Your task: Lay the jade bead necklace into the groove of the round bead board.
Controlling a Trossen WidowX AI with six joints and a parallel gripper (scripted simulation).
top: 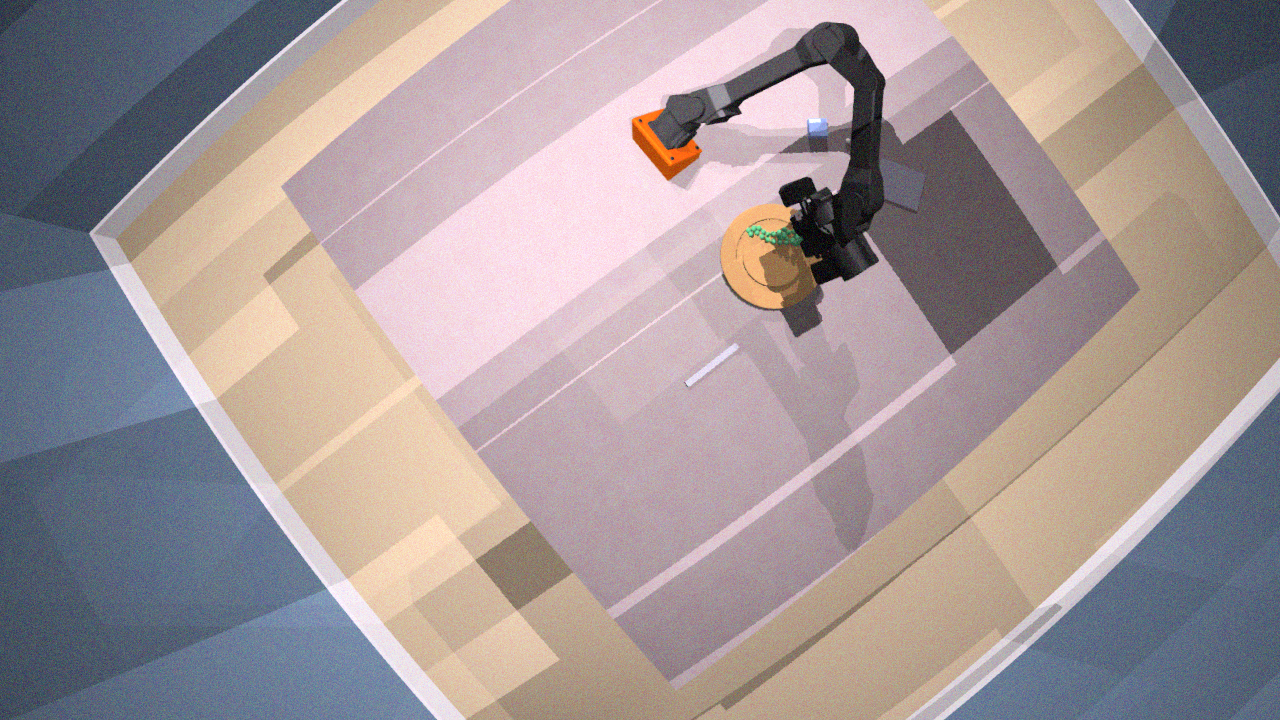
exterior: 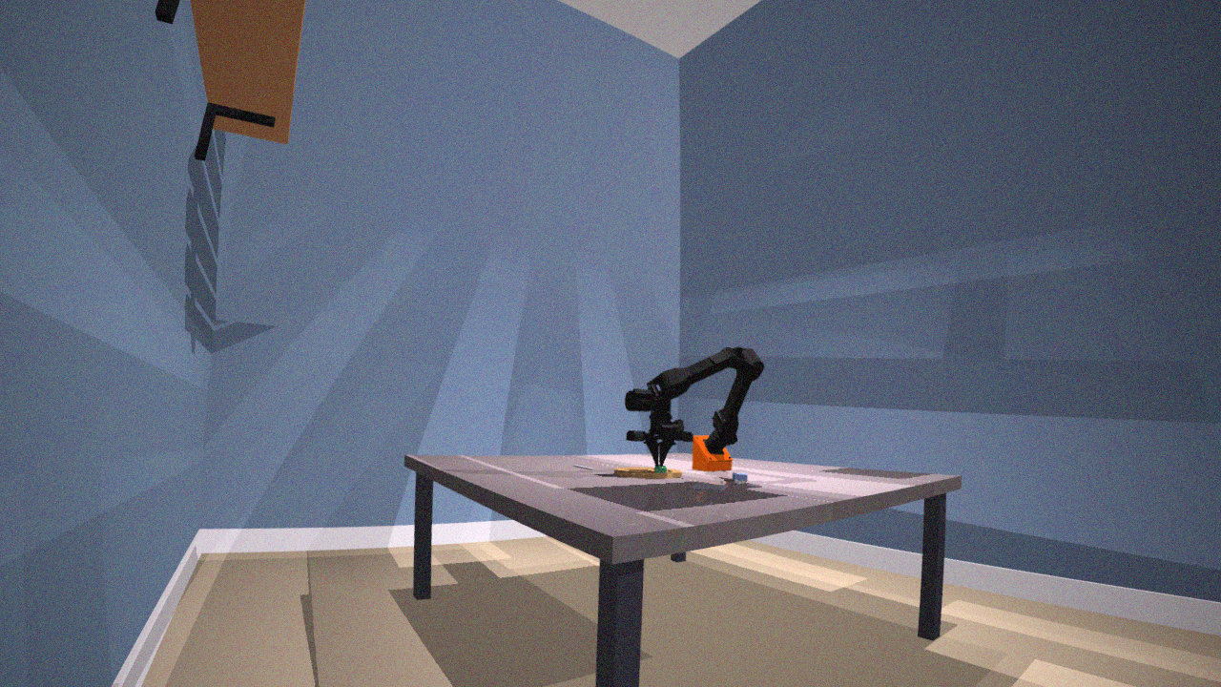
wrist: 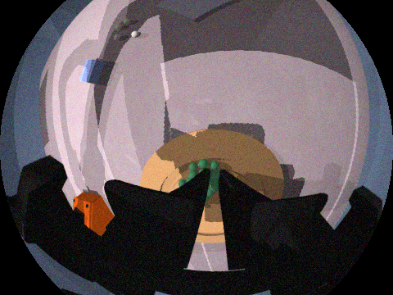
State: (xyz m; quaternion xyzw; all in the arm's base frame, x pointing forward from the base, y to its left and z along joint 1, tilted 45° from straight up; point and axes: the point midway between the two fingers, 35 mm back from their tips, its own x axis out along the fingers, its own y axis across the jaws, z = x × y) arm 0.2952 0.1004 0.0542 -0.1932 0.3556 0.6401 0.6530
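The round tan bead board lies 10 mm behind my gripper tip, 60 mm to the right of it and 20 mm below it. The rest, counted from my gripper tip: white strip: 100 mm ahead, 280 mm to the right, 30 mm below; then pale square sheet: 20 mm ahead, 240 mm to the left, 30 mm below; then blue cube: 160 mm behind, 160 mm to the left, 20 mm below.
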